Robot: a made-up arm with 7 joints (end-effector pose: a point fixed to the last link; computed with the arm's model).
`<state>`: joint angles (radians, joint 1 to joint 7).
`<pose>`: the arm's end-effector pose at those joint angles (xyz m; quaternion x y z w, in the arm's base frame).
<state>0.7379 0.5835 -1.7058 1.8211 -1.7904 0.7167 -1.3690</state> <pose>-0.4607 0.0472 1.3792 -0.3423 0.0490 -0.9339 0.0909</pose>
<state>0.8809 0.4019 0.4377 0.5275 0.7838 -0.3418 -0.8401</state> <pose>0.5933 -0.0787 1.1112 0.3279 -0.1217 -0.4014 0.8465</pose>
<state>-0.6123 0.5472 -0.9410 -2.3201 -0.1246 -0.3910 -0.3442</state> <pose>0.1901 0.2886 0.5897 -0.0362 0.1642 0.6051 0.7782</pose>
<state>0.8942 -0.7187 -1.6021 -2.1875 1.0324 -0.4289 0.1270</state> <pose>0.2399 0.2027 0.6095 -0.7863 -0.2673 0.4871 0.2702</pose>
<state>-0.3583 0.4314 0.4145 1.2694 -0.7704 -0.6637 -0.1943</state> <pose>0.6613 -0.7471 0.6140 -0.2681 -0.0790 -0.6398 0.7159</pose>
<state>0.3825 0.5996 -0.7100 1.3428 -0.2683 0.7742 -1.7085</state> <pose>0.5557 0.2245 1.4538 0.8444 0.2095 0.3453 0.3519</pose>
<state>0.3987 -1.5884 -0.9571 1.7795 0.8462 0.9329 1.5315</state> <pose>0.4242 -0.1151 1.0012 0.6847 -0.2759 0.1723 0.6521</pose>
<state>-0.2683 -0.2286 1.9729 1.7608 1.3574 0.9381 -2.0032</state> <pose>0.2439 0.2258 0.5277 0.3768 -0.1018 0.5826 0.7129</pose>
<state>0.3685 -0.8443 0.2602 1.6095 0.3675 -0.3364 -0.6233</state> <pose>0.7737 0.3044 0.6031 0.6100 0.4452 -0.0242 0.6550</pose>
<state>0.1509 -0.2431 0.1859 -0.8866 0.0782 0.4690 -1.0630</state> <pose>0.0434 -0.4296 0.7303 -0.5366 0.6675 0.5156 0.0264</pose>
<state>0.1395 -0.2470 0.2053 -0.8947 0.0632 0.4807 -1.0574</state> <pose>0.0363 -0.4282 0.7340 -0.5225 0.6728 0.5234 0.0204</pose>
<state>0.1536 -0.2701 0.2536 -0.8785 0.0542 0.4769 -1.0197</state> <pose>0.0475 -0.4327 0.7386 0.5129 -0.6557 -0.5541 0.0053</pose>
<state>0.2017 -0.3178 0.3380 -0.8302 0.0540 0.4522 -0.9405</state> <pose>0.0841 -0.4429 0.7422 0.5055 -0.6069 -0.6105 0.0583</pose>
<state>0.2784 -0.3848 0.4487 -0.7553 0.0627 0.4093 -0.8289</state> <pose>0.1441 -0.4515 0.7425 0.4908 -0.5292 -0.6781 0.1383</pose>
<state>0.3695 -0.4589 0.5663 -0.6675 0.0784 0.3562 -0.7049</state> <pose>0.2168 -0.4502 0.7380 0.4610 -0.4366 -0.7359 0.2350</pose>
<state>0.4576 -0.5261 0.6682 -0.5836 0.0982 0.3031 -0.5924</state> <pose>0.2859 -0.4373 0.7297 0.4200 -0.3493 -0.7705 0.3284</pose>
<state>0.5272 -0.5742 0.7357 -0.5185 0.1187 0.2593 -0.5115</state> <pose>0.3374 -0.4198 0.7212 0.3833 -0.2848 -0.7831 0.3984</pose>
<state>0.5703 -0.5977 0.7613 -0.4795 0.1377 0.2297 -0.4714</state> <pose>0.3664 -0.4062 0.7158 0.3664 -0.2495 -0.7833 0.4357</pose>
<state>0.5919 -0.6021 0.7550 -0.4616 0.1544 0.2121 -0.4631</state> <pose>0.3786 -0.3990 0.7142 0.3695 -0.2366 -0.7792 0.4475</pose>
